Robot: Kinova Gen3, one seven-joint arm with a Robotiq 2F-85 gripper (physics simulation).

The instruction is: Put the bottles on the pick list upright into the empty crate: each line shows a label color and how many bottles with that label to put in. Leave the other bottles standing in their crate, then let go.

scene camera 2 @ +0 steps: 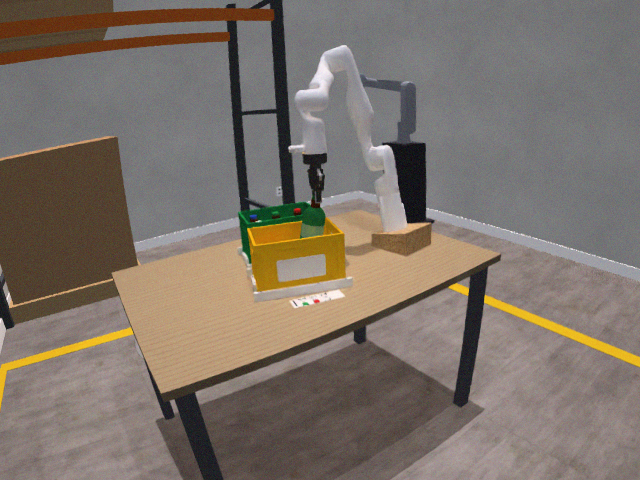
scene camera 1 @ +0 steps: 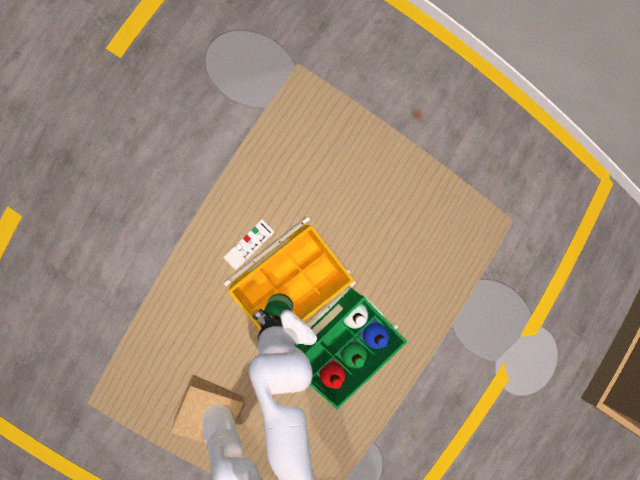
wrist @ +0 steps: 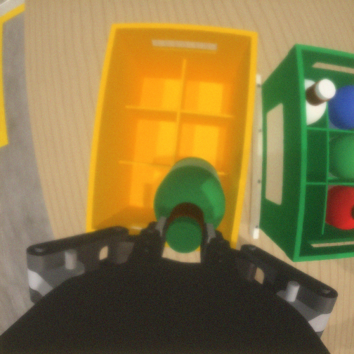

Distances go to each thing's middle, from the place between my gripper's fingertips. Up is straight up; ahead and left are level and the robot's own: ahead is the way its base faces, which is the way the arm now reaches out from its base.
Right now my hand is 100 mm short of the white bottle [wrist: 317, 93], 220 mm to the left of it and 160 mm above it. Also, from my hand: pick list [scene camera 1: 261, 232] 120 mm ahead, 140 mm to the left, 250 mm below.
